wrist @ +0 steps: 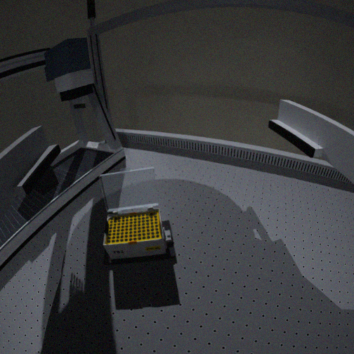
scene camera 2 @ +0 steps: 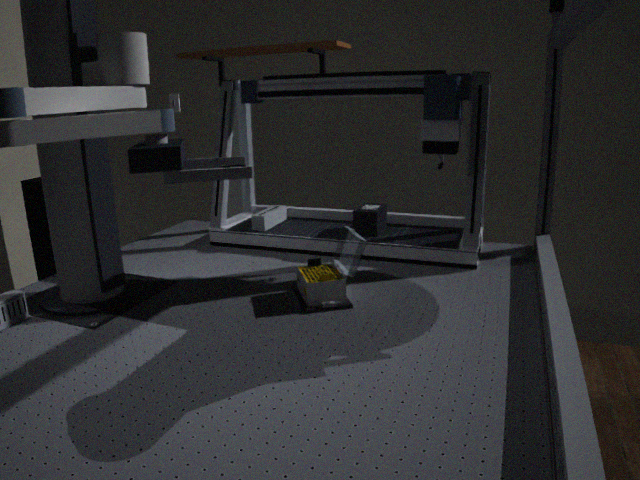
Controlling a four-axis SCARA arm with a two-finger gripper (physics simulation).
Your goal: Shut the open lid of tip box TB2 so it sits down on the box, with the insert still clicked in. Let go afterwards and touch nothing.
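Places are measured from the arm's base along level axes (x ahead, y left, z up), in centimetres.
Where they show: gripper, between the fingertips: (scene camera 2: pixel 247 166); arm's base, origin of its link: (scene camera 2: pixel 94 299).
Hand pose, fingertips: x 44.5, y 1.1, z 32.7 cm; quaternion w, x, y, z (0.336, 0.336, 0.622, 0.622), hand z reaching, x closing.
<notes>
Things, the pixels of their centre, and the offset from my fingertips. "spot": a spot on its surface instead.
- Tip box TB2, middle of its body: (scene camera 2: pixel 320 283) dz -28.1, dx +8.3, dy +14.9 cm
- clear lid, a spot on its surface: (scene camera 2: pixel 352 253) spot: dz -21.4, dx +14.8, dy +18.1 cm
- small dark block, a spot on its surface: (scene camera 2: pixel 313 262) spot: dz -24.8, dx +5.0, dy +19.2 cm
- white block, a spot on its surface: (scene camera 2: pixel 269 218) spot: dz -23.4, dx -21.7, dy +50.7 cm
Tip box TB2 (scene camera 2: pixel 325 293) (wrist: pixel 136 250) stands upright on the perforated table, its label facing the wrist view. Its yellow insert (scene camera 2: pixel 320 273) (wrist: pixel 134 228) sits in the top and looks level; whether it is clicked in cannot be told. The clear lid (scene camera 2: pixel 352 253) (wrist: pixel 129 189) stands open, raised steeply from the hinge edge on the far side in the wrist view. My gripper (scene camera 2: pixel 248 166) (wrist: pixel 165 117) is open, its fingers wide apart with nothing between them. It hangs well above the table, to the left of the box in the scene view, touching neither box nor lid.
A small dark block (scene camera 2: pixel 313 262) (wrist: pixel 168 234) is beside the box. A gantry frame (scene camera 2: pixel 330 246) (wrist: pixel 89 179) stands behind it in the scene view, with a dark block (scene camera 2: pixel 369 222) and a white block (scene camera 2: pixel 269 218) inside. A raised rail (scene camera 2: pixel 566 341) (wrist: pixel 225 149) edges the table.
</notes>
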